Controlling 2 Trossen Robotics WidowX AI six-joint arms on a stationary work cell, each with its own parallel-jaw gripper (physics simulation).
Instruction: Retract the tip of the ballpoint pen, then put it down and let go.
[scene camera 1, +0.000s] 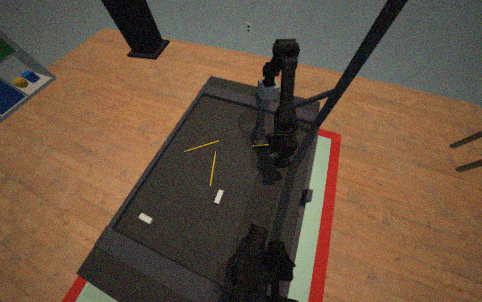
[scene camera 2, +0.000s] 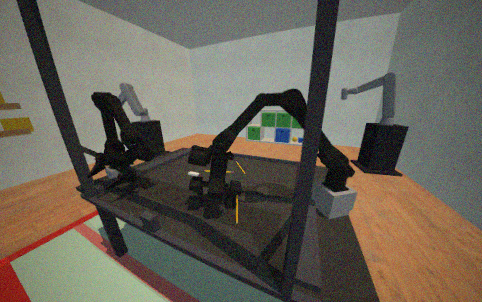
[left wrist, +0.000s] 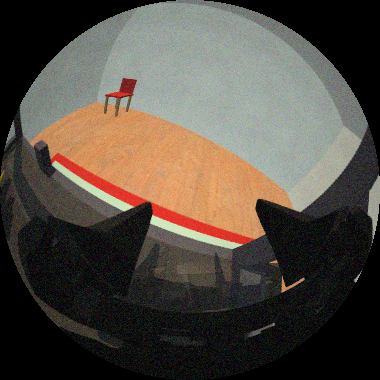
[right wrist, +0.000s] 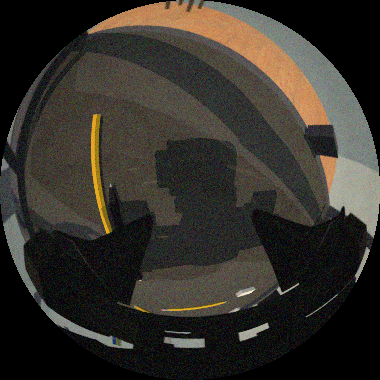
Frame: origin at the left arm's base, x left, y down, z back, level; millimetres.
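Seen in the pictures: left gripper, fingertip midpoint: (scene camera 1: 296, 283) (scene camera 2: 96, 183) (left wrist: 205, 205) (right wrist: 346, 209); right gripper, fingertip midpoint: (scene camera 1: 275, 159) (scene camera 2: 213, 203) (right wrist: 203, 217); right arm's base at its link origin: (scene camera 1: 268, 83) (scene camera 2: 334, 186).
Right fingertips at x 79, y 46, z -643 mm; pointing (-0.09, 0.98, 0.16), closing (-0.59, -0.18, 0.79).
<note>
A point is followed by its place in that frame.
A dark ballpoint pen (right wrist: 115, 206) @(x 110, y 52, z -711 mm) lies on the table beside a yellow pencil (right wrist: 95, 155) @(x 81, y 54, z -746 mm) (scene camera 1: 262, 145) @(x 168, y 55, z -692 mm) (scene camera 2: 237, 209) @(x 106, y 53, z -737 mm) in the right wrist view. Its thin end looks silvery; its other end is hidden behind a finger, and I cannot tell whether the writing tip is out. My right gripper (right wrist: 203, 217) @(x 79, y 46, z -643 mm) (scene camera 2: 215, 192) is open and empty above the table, with the pen at the picture's left of the space between its fingers. My left gripper (left wrist: 205, 205) @(x -149, y -39, z -238 mm) is open and empty, away from the pen, and faces the table edge and the floor beyond.
Two more yellow pencils (scene camera 1: 202, 146) @(x 447, y 55, z -539 mm) (scene camera 1: 213, 169) @(x 324, y 55, z -458 mm) and two white blocks (scene camera 1: 219, 196) @(x 227, y 48, z -361 mm) (scene camera 1: 145, 218) @(x 460, y 47, z -129 mm) lie on the table (scene camera 1: 170, 200) @(x 418, y 59, z -240 mm). A small dark block (scene camera 1: 306, 196) @(x -103, y 5, z -528 mm) sits at the table's edge. Dark frame posts (scene camera 2: 312, 125) @(x -66, y -298, z -964 mm) (scene camera 2: 50, 90) @(x -169, y -389, z -126 mm) rise beside the arms.
</note>
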